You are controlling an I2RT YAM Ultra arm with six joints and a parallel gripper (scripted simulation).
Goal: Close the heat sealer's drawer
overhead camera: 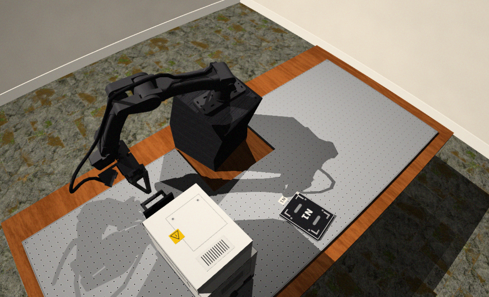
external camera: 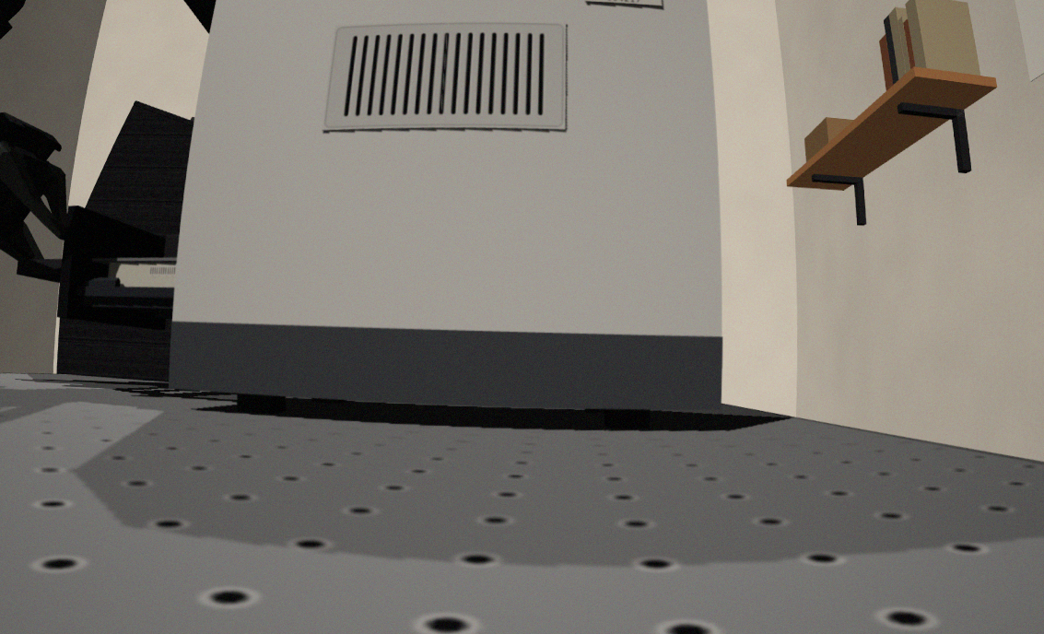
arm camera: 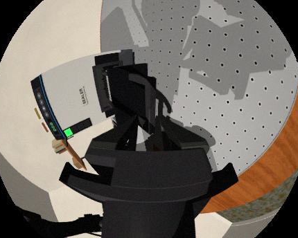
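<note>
Now: hand 130 mm short of the sealer drawer, 10 mm to the left of it and 30 mm above it.
</note>
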